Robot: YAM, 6 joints.
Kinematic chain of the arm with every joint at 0, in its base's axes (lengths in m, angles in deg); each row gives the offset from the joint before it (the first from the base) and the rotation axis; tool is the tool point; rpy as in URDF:
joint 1: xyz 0 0 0.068 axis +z
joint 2: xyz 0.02 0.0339 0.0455 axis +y
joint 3: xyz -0.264 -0.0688 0 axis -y
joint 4: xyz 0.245 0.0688 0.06 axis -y
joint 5: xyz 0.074 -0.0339 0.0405 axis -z
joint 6: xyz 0.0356 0 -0.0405 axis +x
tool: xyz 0 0 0 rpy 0 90 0
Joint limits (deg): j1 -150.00..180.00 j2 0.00..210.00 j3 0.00..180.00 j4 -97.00..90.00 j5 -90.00..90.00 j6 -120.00..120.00
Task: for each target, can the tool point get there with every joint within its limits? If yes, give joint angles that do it. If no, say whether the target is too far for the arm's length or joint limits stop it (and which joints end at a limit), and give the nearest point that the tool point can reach.
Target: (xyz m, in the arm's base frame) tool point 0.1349 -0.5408 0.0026
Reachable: yes | joints -76.86 158.43 104.77 28.53 -13.75 -85.15
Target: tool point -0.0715 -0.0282 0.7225
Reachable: yes | joints 12.37 79.50 156.20 38.53 20.11 -20.70
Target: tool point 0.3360 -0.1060 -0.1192
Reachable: yes | joints -12.11 174.40 104.35 -75.89 68.73 -44.92
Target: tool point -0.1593 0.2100 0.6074
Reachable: yes | joints -48.80 34.46 128.17 -9.49 -31.27 -88.47
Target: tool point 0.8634 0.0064 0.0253
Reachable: no: too far | nearest point 0.6424 0.0048 0.0484 | short by 0.222 m
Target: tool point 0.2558 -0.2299 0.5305
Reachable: yes | joints 133.81 22.27 128.56 -20.73 45.55 -78.89
